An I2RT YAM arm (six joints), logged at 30 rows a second.
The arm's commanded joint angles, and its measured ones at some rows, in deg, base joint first. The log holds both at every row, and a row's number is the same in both.
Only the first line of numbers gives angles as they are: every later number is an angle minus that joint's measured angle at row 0.
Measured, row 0:
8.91 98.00 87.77 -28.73 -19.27 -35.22
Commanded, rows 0 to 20:
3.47 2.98 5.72 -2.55 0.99 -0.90
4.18 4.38 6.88 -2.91 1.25 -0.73
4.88 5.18 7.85 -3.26 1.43 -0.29
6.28 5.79 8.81 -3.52 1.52 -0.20
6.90 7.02 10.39 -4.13 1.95 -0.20
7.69 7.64 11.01 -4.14 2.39 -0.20
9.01 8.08 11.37 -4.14 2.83 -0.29
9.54 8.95 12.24 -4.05 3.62 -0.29
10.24 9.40 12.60 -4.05 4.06 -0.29
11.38 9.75 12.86 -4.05 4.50 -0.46
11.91 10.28 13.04 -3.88 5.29 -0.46
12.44 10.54 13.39 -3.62 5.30 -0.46
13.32 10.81 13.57 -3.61 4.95 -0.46
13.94 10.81 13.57 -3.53 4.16 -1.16
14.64 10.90 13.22 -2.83 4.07 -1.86
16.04 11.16 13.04 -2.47 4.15 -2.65
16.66 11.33 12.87 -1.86 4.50 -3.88
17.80 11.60 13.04 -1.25 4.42 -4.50
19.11 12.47 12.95 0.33 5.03 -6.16
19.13 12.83 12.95 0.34 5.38 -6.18
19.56 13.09 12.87 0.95 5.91 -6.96
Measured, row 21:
18.09 12.02 10.49 -3.19 4.70 -3.54
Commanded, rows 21 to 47:
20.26 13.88 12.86 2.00 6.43 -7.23
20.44 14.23 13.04 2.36 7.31 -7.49
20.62 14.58 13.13 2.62 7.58 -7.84
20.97 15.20 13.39 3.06 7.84 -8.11
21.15 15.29 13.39 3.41 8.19 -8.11
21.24 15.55 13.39 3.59 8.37 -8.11
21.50 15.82 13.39 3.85 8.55 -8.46
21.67 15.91 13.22 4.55 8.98 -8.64
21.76 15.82 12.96 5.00 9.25 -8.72
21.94 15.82 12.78 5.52 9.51 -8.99
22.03 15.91 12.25 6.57 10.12 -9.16
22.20 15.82 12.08 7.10 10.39 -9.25
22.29 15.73 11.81 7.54 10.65 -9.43
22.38 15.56 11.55 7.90 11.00 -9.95
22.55 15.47 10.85 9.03 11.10 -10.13
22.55 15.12 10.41 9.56 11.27 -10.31
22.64 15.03 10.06 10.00 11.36 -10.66
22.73 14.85 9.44 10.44 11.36 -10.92
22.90 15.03 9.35 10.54 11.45 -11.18
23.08 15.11 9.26 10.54 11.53 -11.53
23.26 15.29 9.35 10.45 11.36 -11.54
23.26 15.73 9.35 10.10 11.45 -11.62
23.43 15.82 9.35 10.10 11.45 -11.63
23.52 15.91 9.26 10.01 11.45 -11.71
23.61 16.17 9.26 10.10 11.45 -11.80
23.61 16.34 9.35 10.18 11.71 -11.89
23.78 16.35 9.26 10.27 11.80 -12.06
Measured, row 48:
23.25 16.89 9.09 7.10 11.48 -10.76
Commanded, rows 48 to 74:
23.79 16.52 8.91 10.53 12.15 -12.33
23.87 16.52 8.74 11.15 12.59 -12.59
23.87 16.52 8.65 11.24 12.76 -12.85
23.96 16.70 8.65 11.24 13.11 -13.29
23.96 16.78 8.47 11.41 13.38 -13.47
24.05 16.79 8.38 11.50 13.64 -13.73
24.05 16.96 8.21 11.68 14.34 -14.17
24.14 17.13 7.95 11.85 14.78 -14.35
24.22 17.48 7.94 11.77 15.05 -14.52
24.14 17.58 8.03 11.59 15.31 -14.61
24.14 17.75 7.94 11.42 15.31 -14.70
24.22 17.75 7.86 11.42 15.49 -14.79
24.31 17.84 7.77 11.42 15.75 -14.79
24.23 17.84 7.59 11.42 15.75 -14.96
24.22 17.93 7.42 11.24 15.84 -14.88
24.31 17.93 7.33 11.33 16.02 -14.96
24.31 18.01 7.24 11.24 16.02 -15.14
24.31 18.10 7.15 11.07 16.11 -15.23
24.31 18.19 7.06 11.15 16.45 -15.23
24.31 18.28 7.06 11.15 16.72 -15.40
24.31 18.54 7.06 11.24 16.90 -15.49
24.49 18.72 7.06 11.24 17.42 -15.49
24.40 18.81 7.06 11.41 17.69 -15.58
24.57 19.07 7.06 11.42 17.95 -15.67
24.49 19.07 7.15 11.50 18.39 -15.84
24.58 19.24 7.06 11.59 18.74 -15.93
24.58 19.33 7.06 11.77 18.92 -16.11
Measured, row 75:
24.10 18.57 7.12 9.38 17.62 -15.02
